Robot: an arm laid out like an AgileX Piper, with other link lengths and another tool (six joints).
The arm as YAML. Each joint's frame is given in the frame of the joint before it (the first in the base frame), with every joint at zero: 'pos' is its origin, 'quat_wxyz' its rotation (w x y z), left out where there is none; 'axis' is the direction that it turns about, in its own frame. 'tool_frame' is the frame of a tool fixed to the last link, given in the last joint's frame.
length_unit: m
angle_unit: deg
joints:
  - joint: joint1
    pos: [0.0, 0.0, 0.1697]
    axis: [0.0, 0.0, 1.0]
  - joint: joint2
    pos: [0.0, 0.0, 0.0]
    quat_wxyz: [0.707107, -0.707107, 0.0, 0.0]
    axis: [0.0, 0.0, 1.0]
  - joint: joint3
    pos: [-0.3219, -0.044, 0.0]
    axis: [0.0, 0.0, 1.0]
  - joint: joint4
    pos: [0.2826, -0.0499, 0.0]
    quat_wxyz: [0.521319, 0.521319, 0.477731, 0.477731]
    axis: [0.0, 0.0, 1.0]
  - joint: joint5
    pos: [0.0, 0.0, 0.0]
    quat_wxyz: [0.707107, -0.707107, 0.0, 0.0]
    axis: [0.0, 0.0, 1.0]
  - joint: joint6
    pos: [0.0, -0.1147, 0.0]
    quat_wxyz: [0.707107, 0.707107, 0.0, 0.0]
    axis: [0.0, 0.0, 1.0]
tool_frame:
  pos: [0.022, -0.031, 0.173]
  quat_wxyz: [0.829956, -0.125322, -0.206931, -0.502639]
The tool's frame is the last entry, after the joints.
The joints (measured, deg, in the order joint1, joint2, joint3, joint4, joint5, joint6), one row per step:
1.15, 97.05, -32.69, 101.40, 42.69, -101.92
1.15, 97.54, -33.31, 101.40, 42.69, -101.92
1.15, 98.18, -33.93, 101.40, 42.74, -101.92
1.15, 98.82, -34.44, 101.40, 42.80, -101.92
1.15, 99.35, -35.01, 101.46, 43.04, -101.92
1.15, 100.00, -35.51, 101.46, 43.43, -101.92
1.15, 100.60, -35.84, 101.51, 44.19, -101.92
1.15, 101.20, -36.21, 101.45, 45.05, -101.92
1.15, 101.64, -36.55, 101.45, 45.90, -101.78
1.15, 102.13, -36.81, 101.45, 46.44, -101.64
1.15, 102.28, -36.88, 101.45, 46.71, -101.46
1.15, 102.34, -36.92, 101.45, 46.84, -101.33
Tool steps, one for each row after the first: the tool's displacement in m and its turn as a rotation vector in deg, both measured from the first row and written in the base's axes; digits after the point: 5 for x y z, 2 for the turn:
0.00365, 0.00007, -0.00003, 0.00, -0.13, 0.00
0.00695, 0.00034, -0.00097, 0.04, -0.12, 0.03
0.00941, 0.00063, -0.00250, 0.09, 0.00, 0.05
0.01252, 0.00164, -0.00236, 0.33, -0.08, 0.12
0.01457, 0.00324, -0.00309, 0.66, 0.00, 0.32
0.01524, 0.00624, -0.00318, 1.32, 0.13, 0.65
0.01580, 0.00965, -0.00291, 2.02, 0.20, 1.12
0.01651, 0.01300, -0.00161, 2.81, 0.25, 1.47
0.01682, 0.01512, -0.00203, 3.33, 0.48, 1.65
0.01666, 0.01621, -0.00189, 3.64, 0.63, 1.68
0.01663, 0.01674, -0.00171, 3.81, 0.72, 1.68

